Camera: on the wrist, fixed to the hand. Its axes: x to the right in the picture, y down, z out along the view.
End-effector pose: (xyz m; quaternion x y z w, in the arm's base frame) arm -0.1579 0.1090 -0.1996 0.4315 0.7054 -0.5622 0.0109
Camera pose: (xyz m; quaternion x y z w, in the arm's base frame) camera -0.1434 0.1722 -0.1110 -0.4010 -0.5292 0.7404 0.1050
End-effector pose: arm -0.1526 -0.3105 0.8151 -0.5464 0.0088 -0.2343 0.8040
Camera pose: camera -0.2133 -0.4010 0.8286 -0.3081 -0.0741 -0.2301 0.9201
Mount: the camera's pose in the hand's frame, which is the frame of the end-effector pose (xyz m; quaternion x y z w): -0.0158 -0.0607 -0.0901 0.2744 -0.0142 -0.0126 0.9614
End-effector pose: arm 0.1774 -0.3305 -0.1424 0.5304 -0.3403 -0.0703 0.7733
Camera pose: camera 0.2349 -0.2794 -0.2208 0.7254 -0.3508 0.0085 0.5922
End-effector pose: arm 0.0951 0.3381 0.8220 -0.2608 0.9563 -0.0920 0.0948
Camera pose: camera 0.1170 0.3062 0.9247 -0.2381 0.8895 -0.3484 0.1751
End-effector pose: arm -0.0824 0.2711 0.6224 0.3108 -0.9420 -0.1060 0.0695
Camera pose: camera -0.0174 0.2189 0.6938 -0.3282 0.9318 -0.1513 0.0332
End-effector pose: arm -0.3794 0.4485 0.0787 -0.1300 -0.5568 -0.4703 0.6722
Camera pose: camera -0.3692 0.3615 0.0126 0.0598 -0.6756 -0.3060 0.6681
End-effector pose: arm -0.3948 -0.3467 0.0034 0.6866 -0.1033 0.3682 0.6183
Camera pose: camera -0.4038 -0.2553 -0.0568 0.8363 0.0016 0.3648 0.4092
